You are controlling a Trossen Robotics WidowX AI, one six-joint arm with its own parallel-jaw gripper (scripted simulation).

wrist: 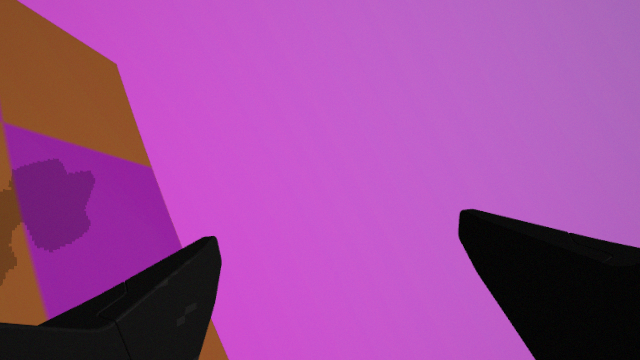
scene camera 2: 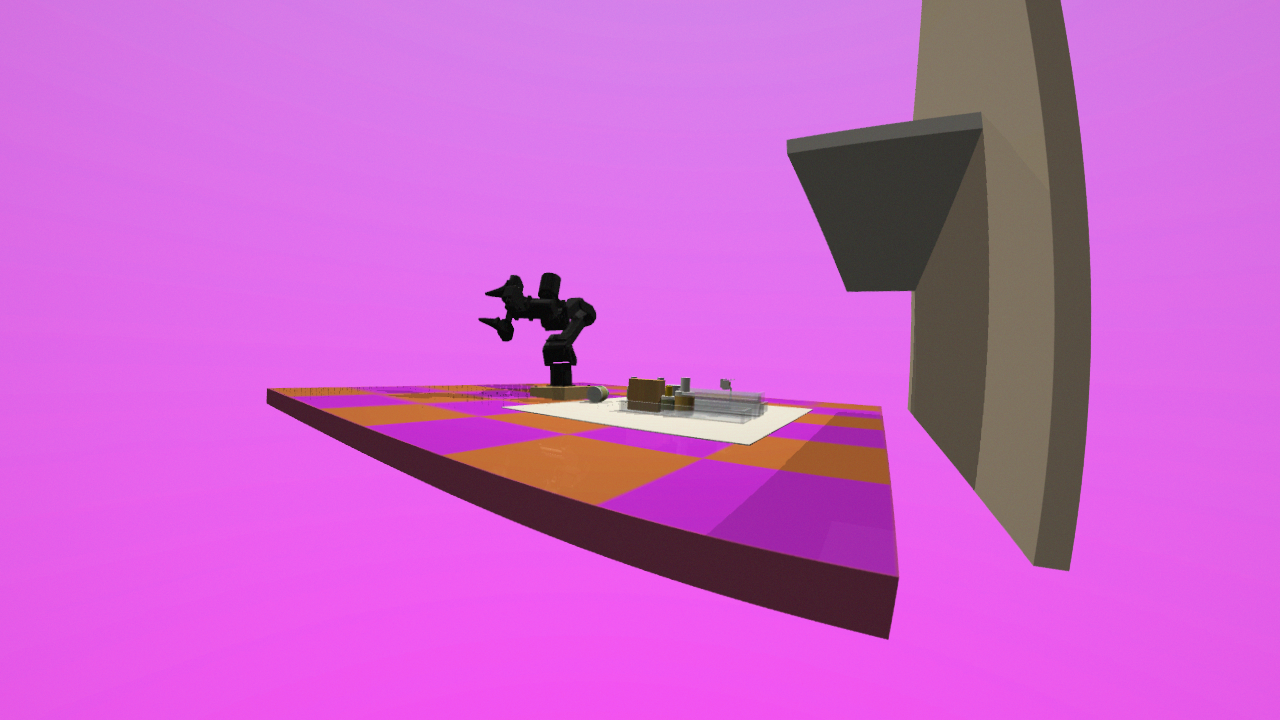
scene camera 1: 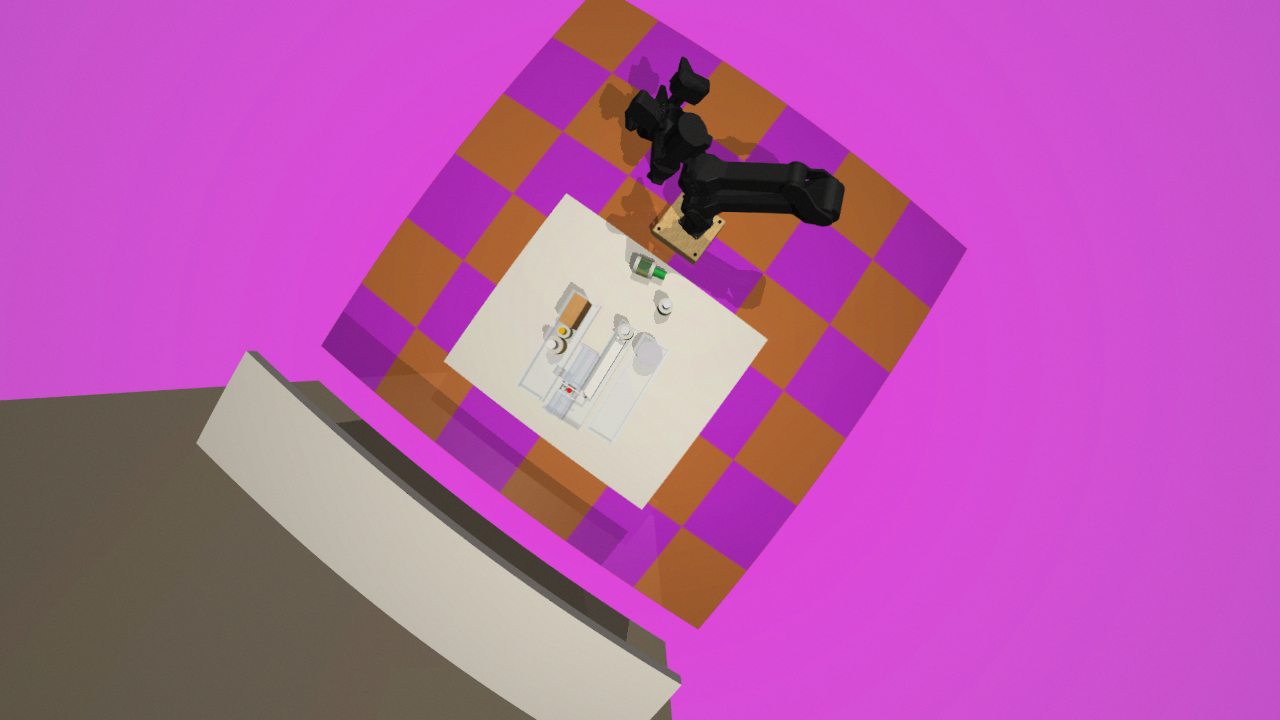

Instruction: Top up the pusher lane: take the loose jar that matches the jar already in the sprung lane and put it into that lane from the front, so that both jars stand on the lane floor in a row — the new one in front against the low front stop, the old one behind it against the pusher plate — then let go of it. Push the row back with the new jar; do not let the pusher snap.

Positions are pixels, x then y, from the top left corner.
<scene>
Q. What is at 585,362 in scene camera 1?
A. A clear lane rack.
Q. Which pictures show my gripper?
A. The wrist view, scene camera 2 and scene camera 1: all of them.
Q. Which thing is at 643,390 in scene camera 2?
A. A brown box.
</scene>
